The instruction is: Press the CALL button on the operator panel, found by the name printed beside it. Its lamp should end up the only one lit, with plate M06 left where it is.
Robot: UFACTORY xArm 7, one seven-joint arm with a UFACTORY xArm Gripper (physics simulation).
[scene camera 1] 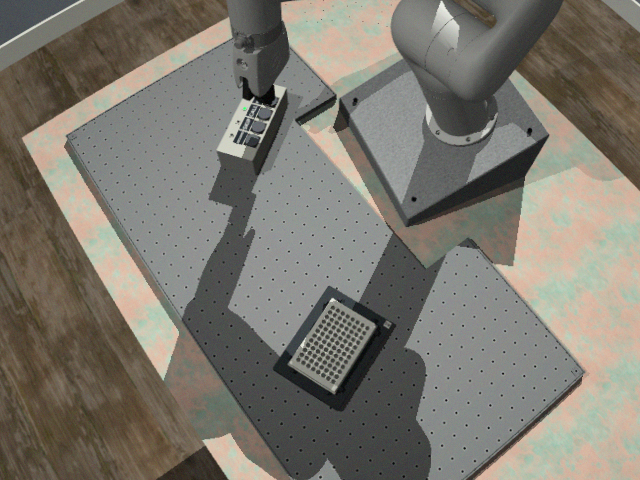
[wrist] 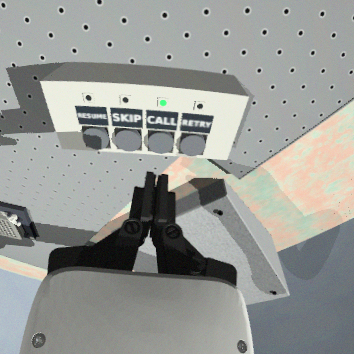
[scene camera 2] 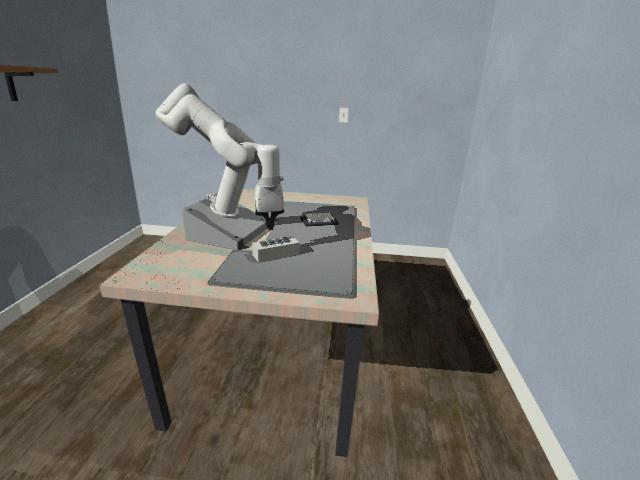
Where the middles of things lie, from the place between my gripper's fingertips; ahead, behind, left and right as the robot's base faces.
Right now my hand is 20 mm short of the operator panel (scene camera 1: 233,153), 10 mm to the left of it and 70 mm above it. Round my hand: dark holder (scene camera 1: 281,367) 160 mm ahead, 390 mm to the left, 100 mm below; then white well plate (scene camera 1: 327,354) 160 mm ahead, 390 mm to the left, 80 mm below.
